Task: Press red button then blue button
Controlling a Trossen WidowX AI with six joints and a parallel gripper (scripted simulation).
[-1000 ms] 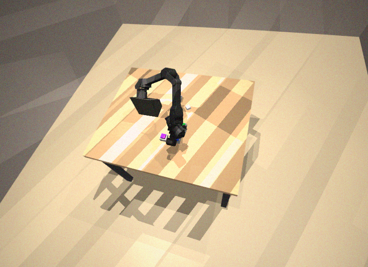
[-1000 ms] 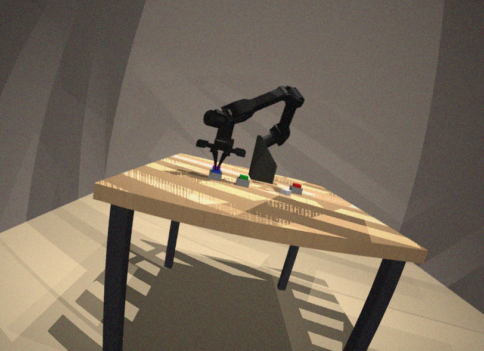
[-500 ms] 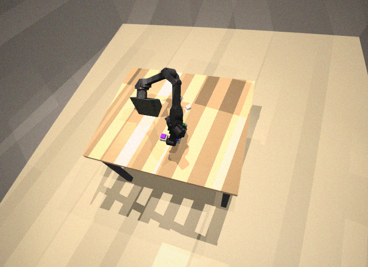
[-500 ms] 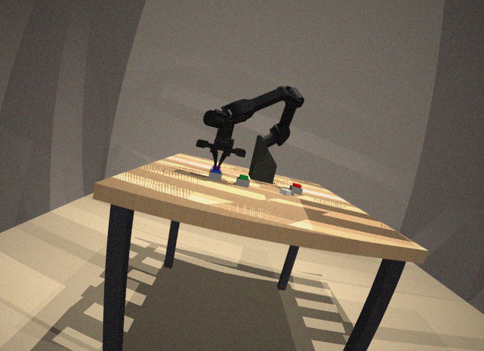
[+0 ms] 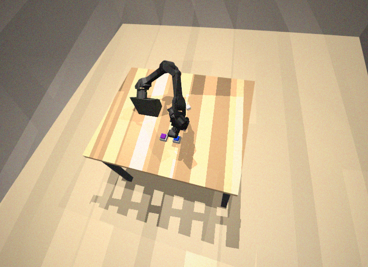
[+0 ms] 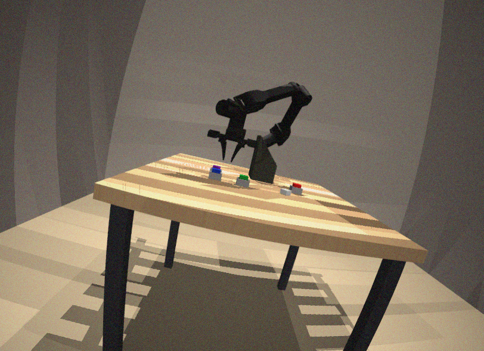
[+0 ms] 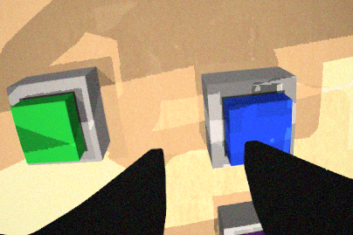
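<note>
Right now my gripper tip is 1 cm past the blue button, 3 cm to the left of it and 5 cm above it. The rest, counted from my gripper tip: green button 7 cm to the left, 5 cm below; then white block 2 cm behind, 25 cm to the left, 7 cm below; then purple button 11 cm behind, 4 cm to the right, 5 cm below.
</note>
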